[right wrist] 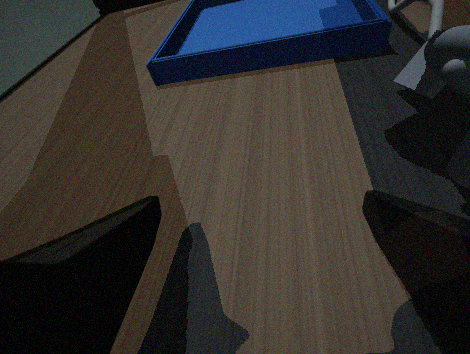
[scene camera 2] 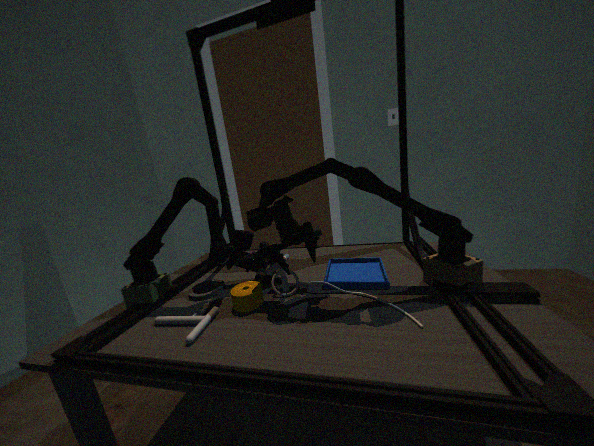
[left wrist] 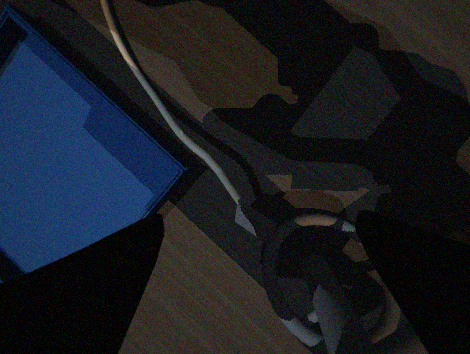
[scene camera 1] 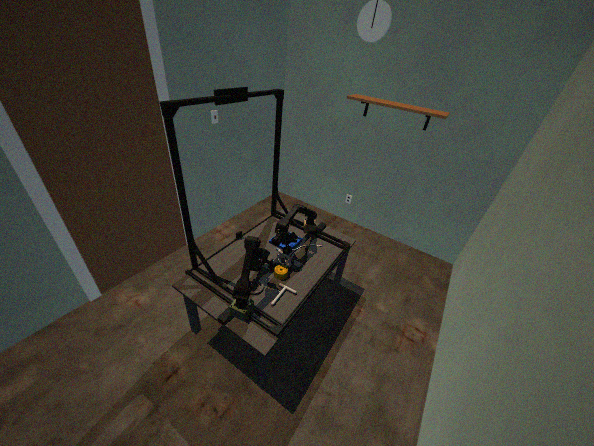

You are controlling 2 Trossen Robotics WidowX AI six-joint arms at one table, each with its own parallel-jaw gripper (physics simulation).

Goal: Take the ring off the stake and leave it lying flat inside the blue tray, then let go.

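Frame: origin at the left arm's base, x right, y back, z down, level; metres.
Where they show: left gripper, fingertip midpoint: (scene camera 2: 302, 268) (left wrist: 259, 221); right gripper, fingertip midpoint: (right wrist: 260, 203) (scene camera 1: 268, 256); left arm's base, link origin: (scene camera 2: 451, 258) (scene camera 1: 310, 222); right arm's base, link origin: (scene camera 2: 146, 280) (scene camera 1: 241, 303).
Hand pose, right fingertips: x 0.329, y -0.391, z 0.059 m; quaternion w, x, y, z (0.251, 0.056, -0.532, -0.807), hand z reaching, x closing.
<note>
Each offset is from my right fingertips to the top centre of the thing.
A grey ring (scene camera 2: 272, 283) (left wrist: 273, 267) sits around a dark stake near the middle of the table, deep in shadow; the stake itself is hard to make out. The blue tray @[dx -0.130, dy +0.204, dz -0.010 m] (scene camera 2: 357, 284) (left wrist: 128, 140) (right wrist: 269, 53) (scene camera 1: 285, 242) is empty and stands to the right of the ring in scene camera 2. My left gripper (scene camera 2: 300, 252) (left wrist: 259, 221) is open and hovers above the ring and the tray's near corner. My right gripper (scene camera 2: 275, 265) (right wrist: 260, 203) is open, low over bare table just left of the ring, facing the tray.
A yellow cylinder @[dx -0.098, dy -0.158, dz -0.037 m] (scene camera 2: 247, 296) (scene camera 1: 280, 271) stands left of the ring. A white T-shaped piece @[dx -0.106, dy -0.349, dz -0.007 m] (scene camera 2: 190, 322) (scene camera 1: 282, 292) lies near the front left. A white cable (scene camera 2: 379, 301) (left wrist: 177, 130) curves past the tray's front. A black frame (scene camera 2: 403, 133) rises behind the table.
</note>
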